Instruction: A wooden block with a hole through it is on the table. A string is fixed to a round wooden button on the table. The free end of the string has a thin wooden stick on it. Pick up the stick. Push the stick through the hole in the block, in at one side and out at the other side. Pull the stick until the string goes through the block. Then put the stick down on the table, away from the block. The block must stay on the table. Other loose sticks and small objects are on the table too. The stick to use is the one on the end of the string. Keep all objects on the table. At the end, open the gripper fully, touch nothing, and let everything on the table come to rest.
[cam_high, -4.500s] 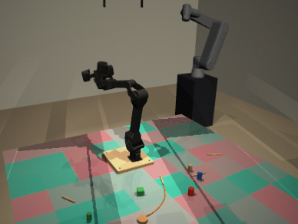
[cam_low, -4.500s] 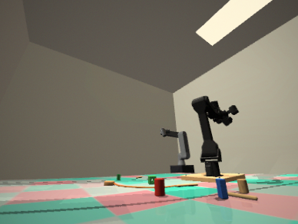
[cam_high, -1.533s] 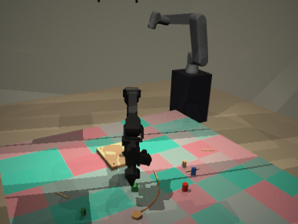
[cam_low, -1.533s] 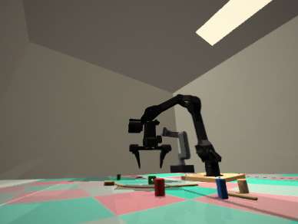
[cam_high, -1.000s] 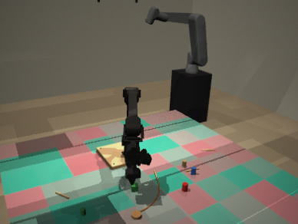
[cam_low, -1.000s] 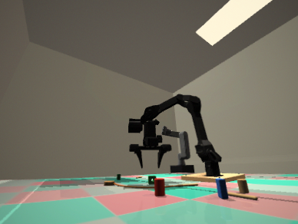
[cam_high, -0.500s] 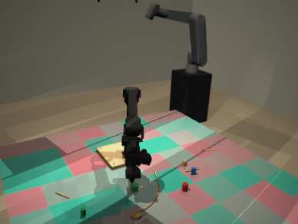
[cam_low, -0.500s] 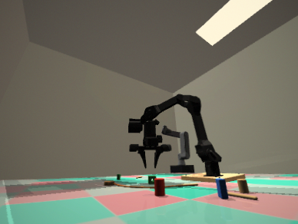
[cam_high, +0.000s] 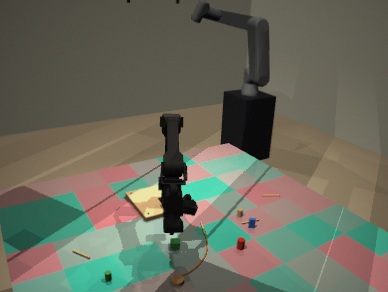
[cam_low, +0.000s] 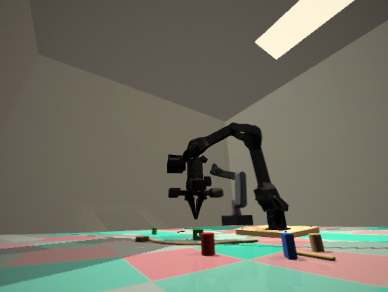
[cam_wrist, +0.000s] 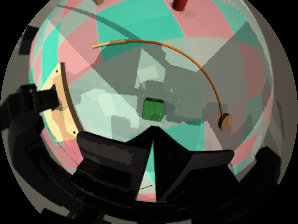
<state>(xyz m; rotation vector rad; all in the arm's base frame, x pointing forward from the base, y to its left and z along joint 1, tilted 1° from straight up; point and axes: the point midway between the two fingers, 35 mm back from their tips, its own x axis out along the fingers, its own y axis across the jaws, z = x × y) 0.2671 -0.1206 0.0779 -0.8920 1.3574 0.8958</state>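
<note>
My gripper tip is now 10 mm to the right of the green block and 40 mm above it. From my gripper tip the other things lie so: round wooden button (160 mm ahead, 60 mm to the right, 50 mm below); then red cylinder (110 mm ahead, 210 mm to the left, 40 mm below); then thin wooden stick (40 mm behind, 150 mm to the left, 60 mm below).
</note>
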